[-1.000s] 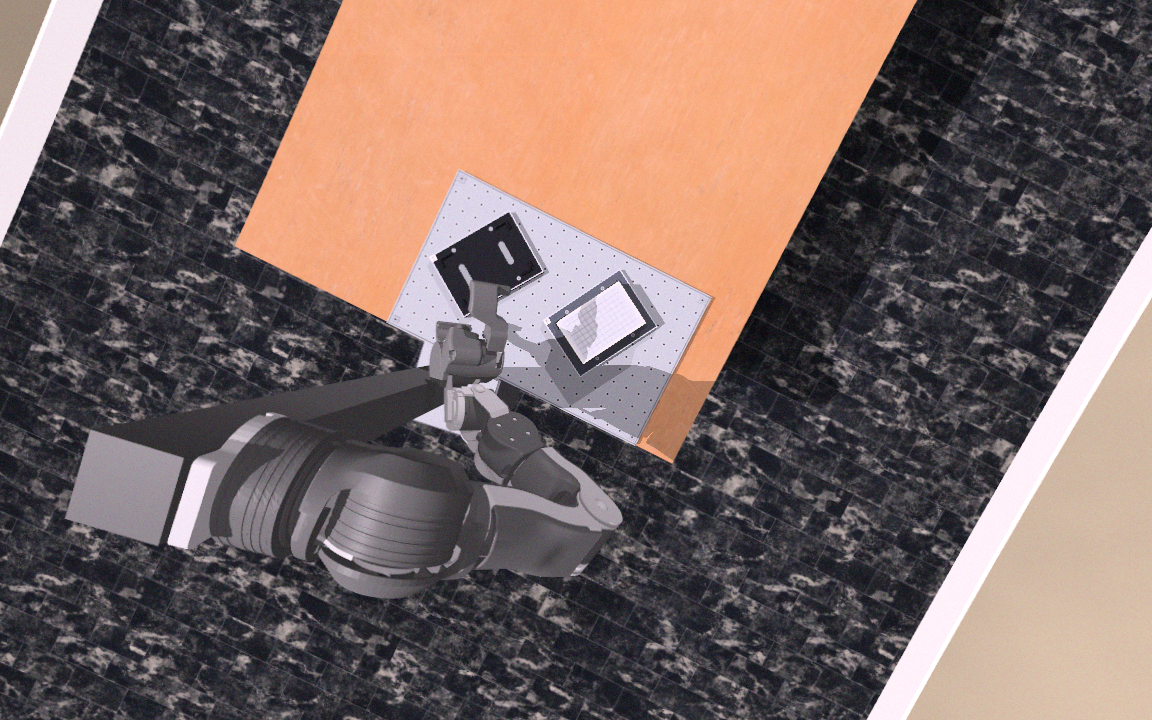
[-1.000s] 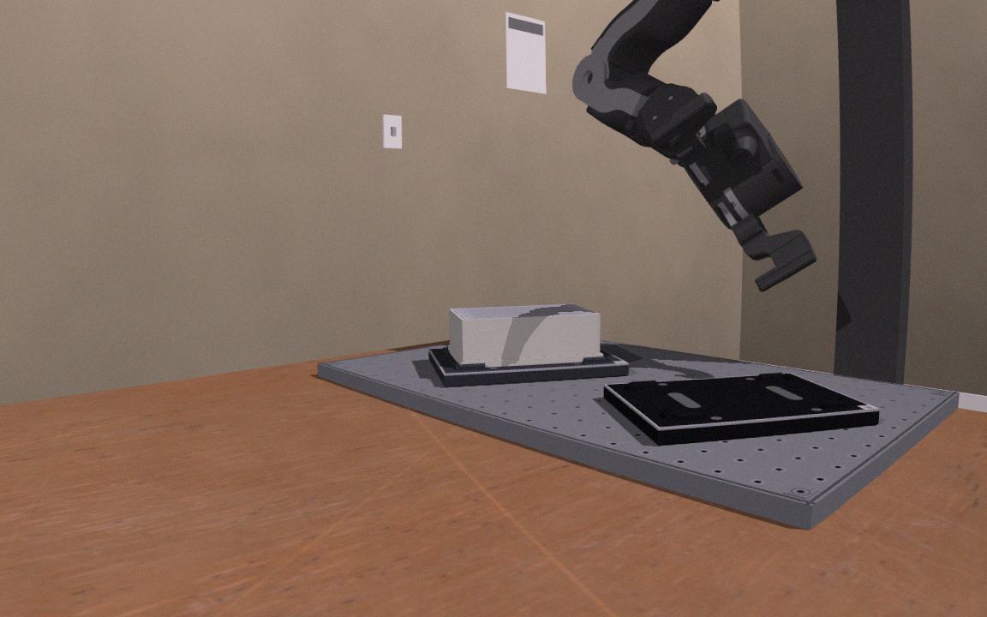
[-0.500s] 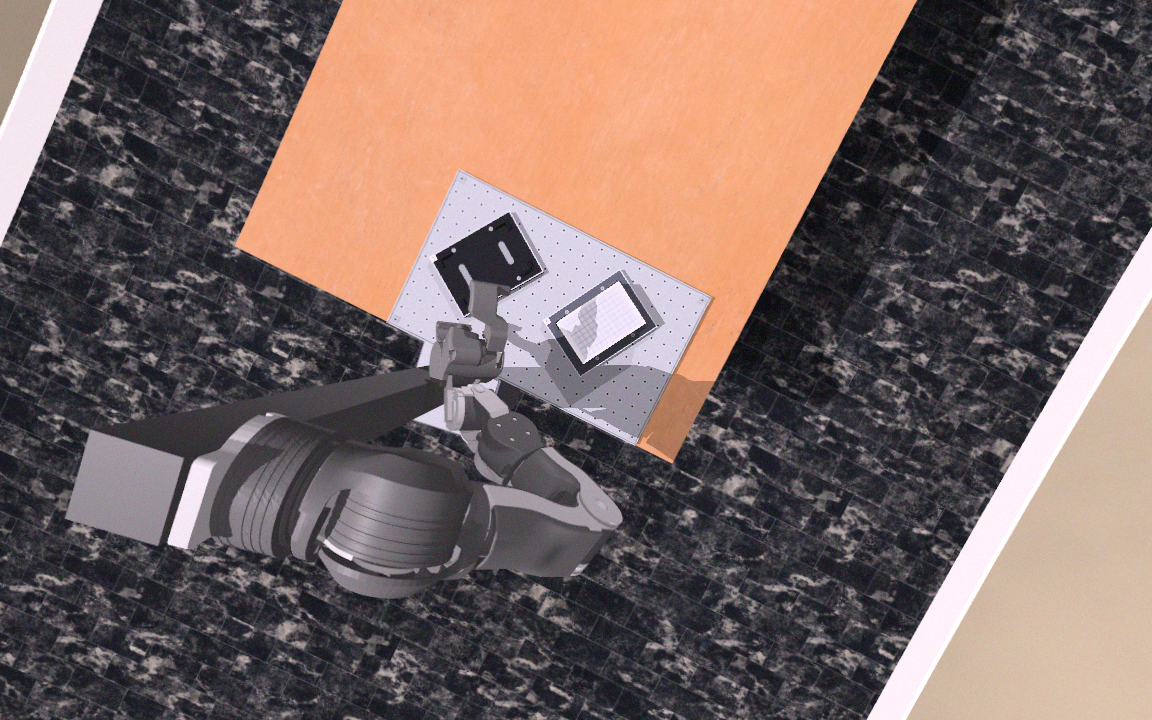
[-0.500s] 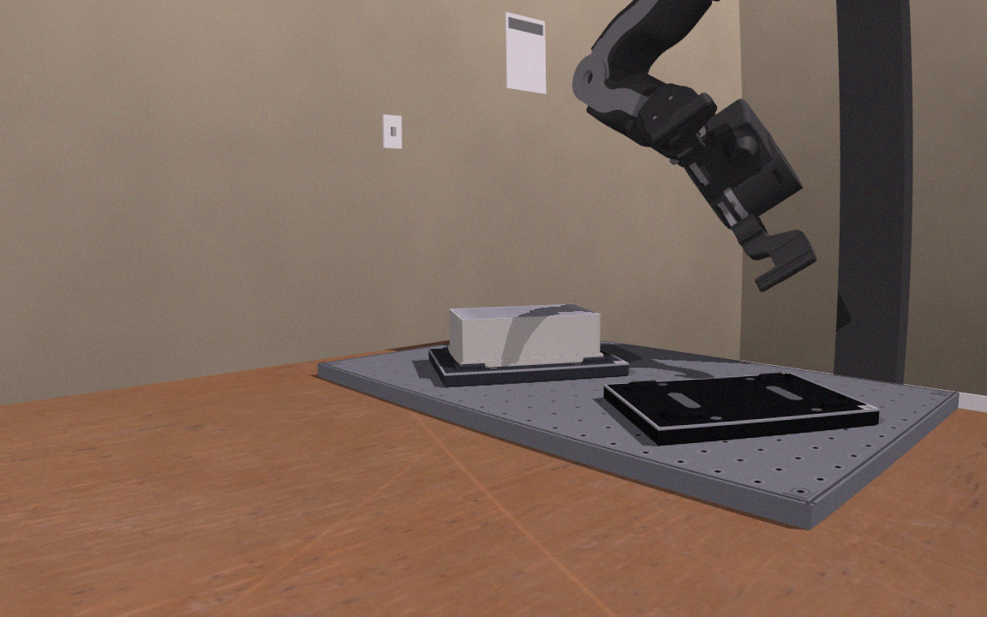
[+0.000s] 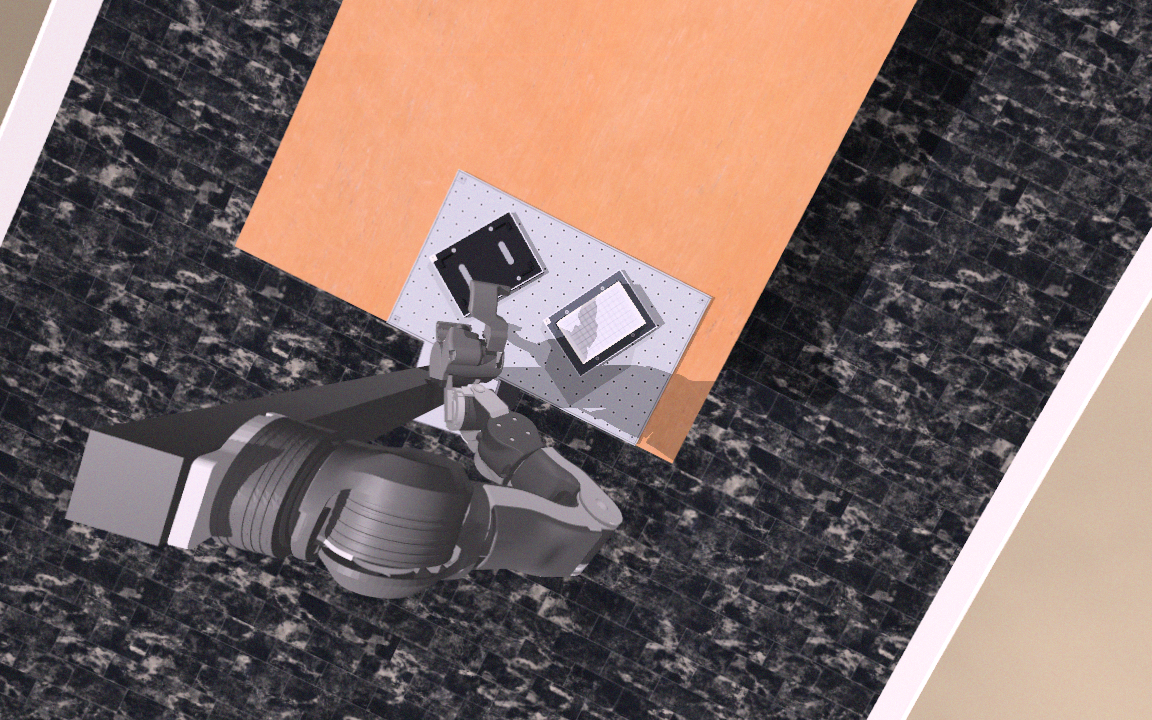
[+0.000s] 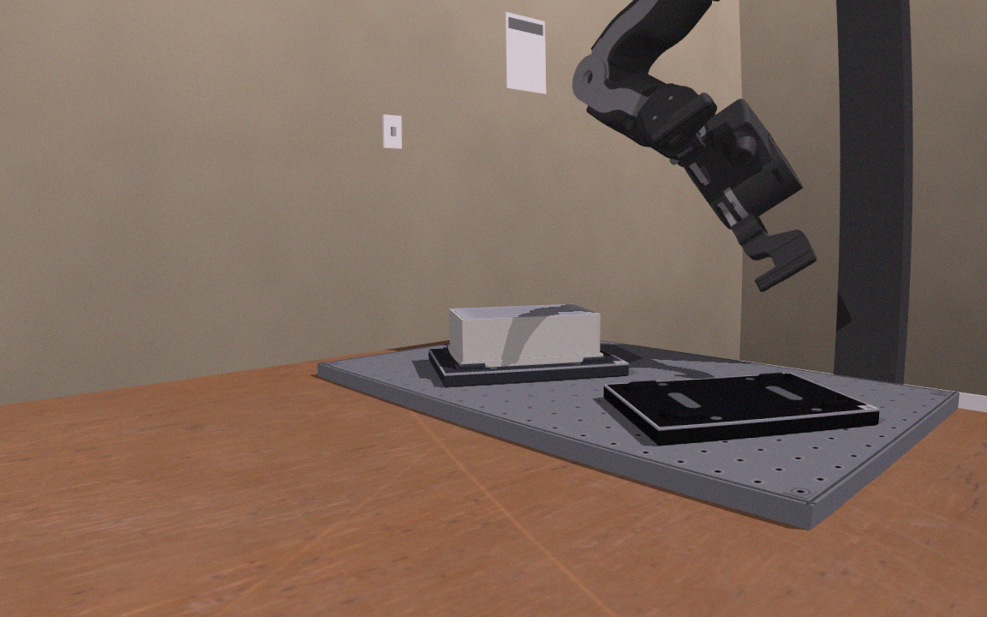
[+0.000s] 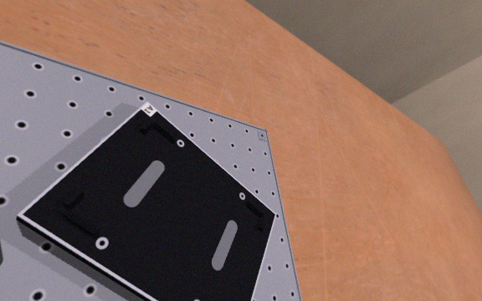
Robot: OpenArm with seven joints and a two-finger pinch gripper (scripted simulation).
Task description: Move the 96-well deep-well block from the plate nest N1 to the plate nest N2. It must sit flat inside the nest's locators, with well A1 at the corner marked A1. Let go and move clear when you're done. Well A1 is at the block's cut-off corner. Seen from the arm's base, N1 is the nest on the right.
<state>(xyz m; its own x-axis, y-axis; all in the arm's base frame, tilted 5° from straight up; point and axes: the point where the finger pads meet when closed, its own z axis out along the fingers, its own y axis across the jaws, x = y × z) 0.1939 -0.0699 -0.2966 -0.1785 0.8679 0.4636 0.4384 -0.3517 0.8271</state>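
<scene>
The white deep-well block is 30 mm ahead of my hand, 190 mm to the right of it and 120 mm below it. From my hand the other things lie so: black plate nest 60 mm ahead, 30 mm to the left, 140 mm below; A1 mark 110 mm to the right, 140 mm below.
</scene>
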